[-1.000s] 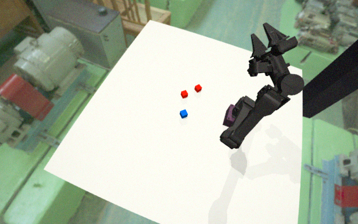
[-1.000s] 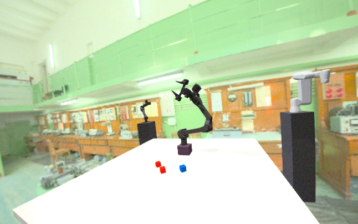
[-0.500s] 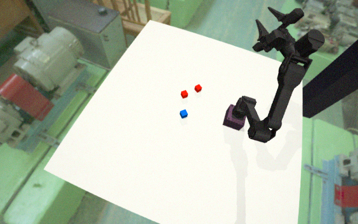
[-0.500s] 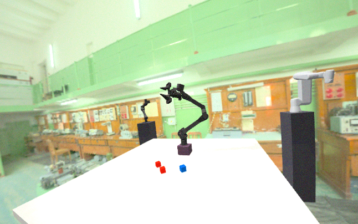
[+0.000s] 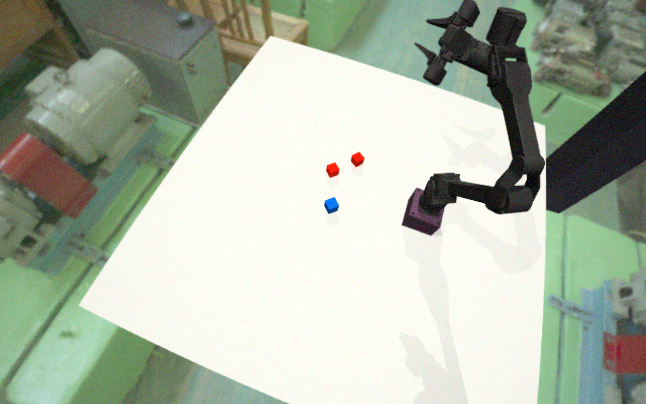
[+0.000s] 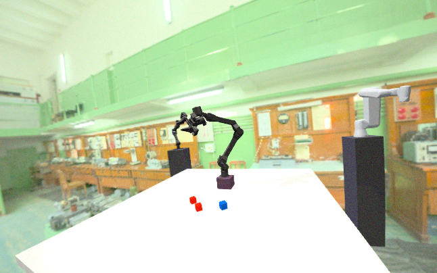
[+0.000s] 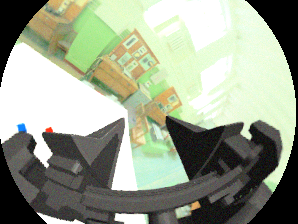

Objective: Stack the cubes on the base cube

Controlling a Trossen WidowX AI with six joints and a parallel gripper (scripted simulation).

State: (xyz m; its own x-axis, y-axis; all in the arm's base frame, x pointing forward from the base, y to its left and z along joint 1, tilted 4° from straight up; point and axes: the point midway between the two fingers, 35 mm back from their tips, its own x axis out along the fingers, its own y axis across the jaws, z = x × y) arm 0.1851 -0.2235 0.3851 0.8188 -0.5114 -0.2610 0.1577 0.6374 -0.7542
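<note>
The blue cube is 11 cm ahead of my gripper tip, 28 cm to the left of it and 46 cm below it. Round my gripper tip: red cube: 6 cm ahead, 8 cm to the left, 46 cm below.
</note>
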